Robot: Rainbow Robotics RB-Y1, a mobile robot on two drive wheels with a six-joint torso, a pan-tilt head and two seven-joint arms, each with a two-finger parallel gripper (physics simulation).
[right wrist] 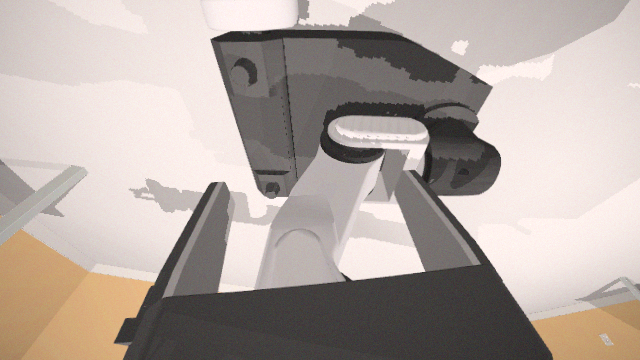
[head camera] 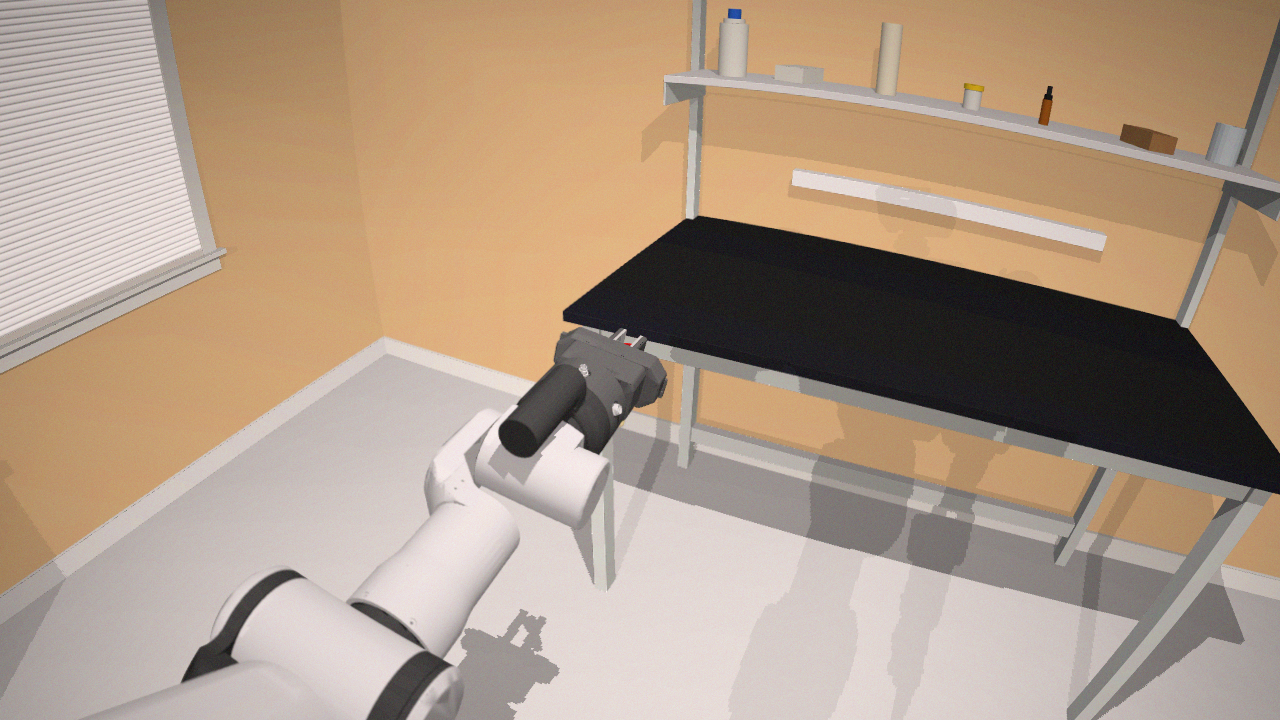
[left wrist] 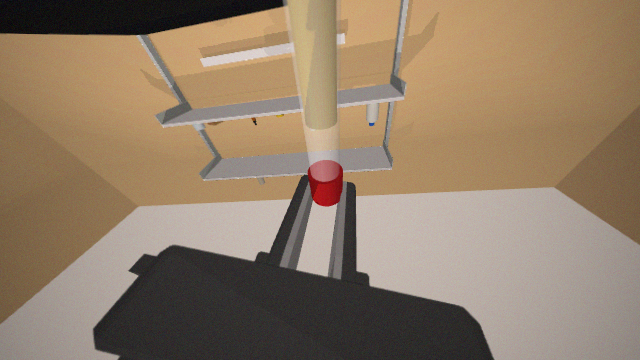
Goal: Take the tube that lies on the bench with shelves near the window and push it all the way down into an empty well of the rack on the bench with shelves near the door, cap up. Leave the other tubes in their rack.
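Frame: origin at the robot's base, x ahead, y left, z up, level; centimetres.
Seen in the pictures: left gripper, fingertip midpoint: (head camera: pixel 632 339) (left wrist: pixel 327 188); right gripper, fingertip midpoint: (right wrist: pixel 316 187).
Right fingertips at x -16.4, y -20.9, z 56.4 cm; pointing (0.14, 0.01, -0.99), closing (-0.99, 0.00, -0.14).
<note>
Pixels of each thing's top centre, then the offset from my right fingertips to it. "spot": a spot on its surface instead. Level surfaces: height alone.
- tube, middle of its top: (left wrist: pixel 332 201) dy +36.0, dx +66.1, dz +57.8 cm
- red cap, surface spot: (left wrist: pixel 326 184) spot: dy +36.0, dx +65.5, dz +56.0 cm
- black bench, its level: dz +35.1 cm
- white bottle, surface spot: (head camera: pixel 733 49) spot: dy +29.1, dx +168.4, dz +88.0 cm
- beige cylinder, surface spot: (head camera: pixel 888 59) spot: dy -8.7, dx +161.9, dz +89.6 cm
- yellow-lidded jar, surface spot: (head camera: pixel 972 96) spot: dy -29.5, dx +157.1, dz +84.0 cm
- amber bottle, surface spot: (head camera: pixel 1045 108) spot: dy -45.9, dx +150.5, dz +84.7 cm
- bench leg, surface spot: (head camera: pixel 603 537) spot: dy +52.5, dx +119.8, dz -32.1 cm
The tube (left wrist: pixel 320 75) is clear with pale yellow contents and a red cap (left wrist: pixel 326 184). My left gripper (left wrist: pixel 327 188) (head camera: pixel 630 338) is shut on the tube at its cap; in the left wrist view the tube's body reaches from the cap to the top edge. In the head camera a bit of red shows between the fingers, at the near left corner of the black bench (head camera: pixel 895 331). My right gripper (right wrist: pixel 316 187) is open, with the robot's own base and white body parts beyond its fingers. The rack and the other tubes do not show in these views.
A shelf (head camera: pixel 832 94) above the bench holds a white bottle (head camera: pixel 733 49), a beige cylinder (head camera: pixel 888 59), a yellow-lidded jar (head camera: pixel 972 96), an amber bottle (head camera: pixel 1045 108) and boxes. A bench leg (head camera: pixel 603 537) stands below the left arm. A window with blinds (head camera: pixel 89 152) is at the left.
</note>
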